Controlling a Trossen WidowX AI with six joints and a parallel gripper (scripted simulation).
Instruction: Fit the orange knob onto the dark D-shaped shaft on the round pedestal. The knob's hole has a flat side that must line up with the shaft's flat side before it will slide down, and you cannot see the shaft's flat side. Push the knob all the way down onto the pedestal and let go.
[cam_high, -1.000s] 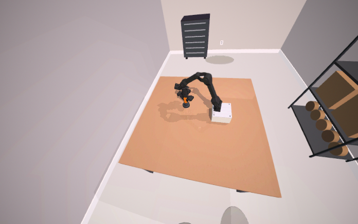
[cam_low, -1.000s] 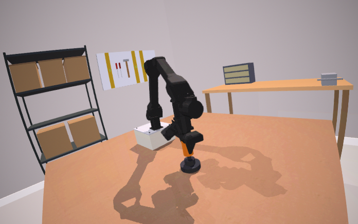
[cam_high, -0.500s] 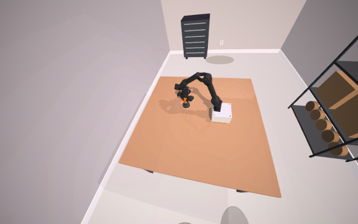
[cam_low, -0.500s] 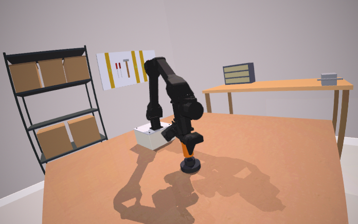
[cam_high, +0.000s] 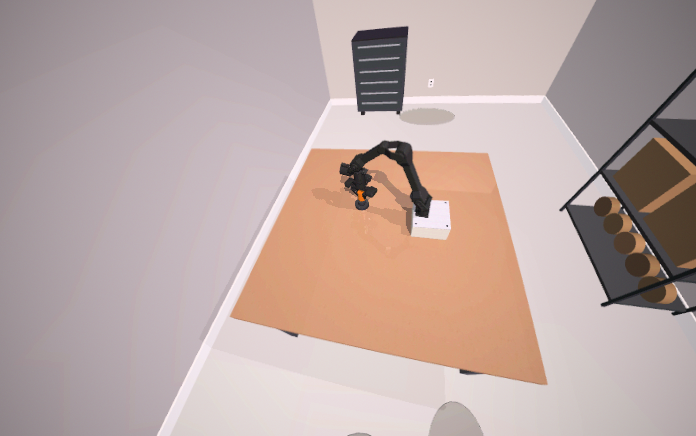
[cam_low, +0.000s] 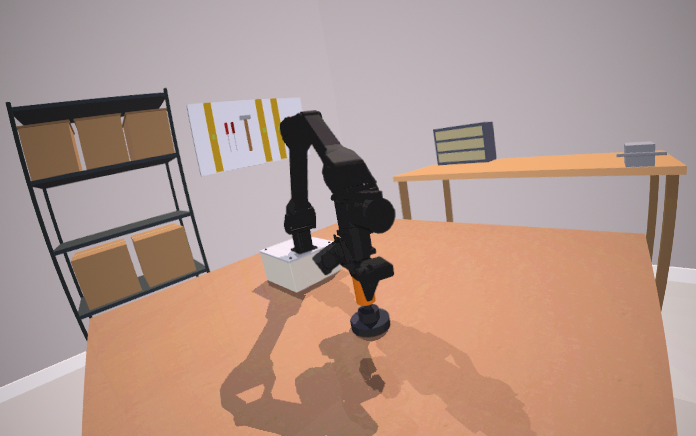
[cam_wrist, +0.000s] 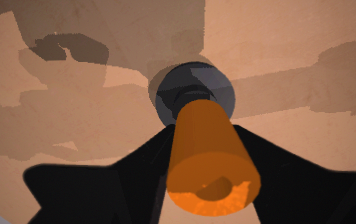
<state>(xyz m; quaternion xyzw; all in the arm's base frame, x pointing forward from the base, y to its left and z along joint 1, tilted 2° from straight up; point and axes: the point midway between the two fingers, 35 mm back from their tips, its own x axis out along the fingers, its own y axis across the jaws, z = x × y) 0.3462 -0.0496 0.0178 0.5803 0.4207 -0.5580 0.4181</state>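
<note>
Right now the orange knob is 20 mm above my gripper tip. Round my gripper tip: dark round pedestal: 40 mm below.
</note>
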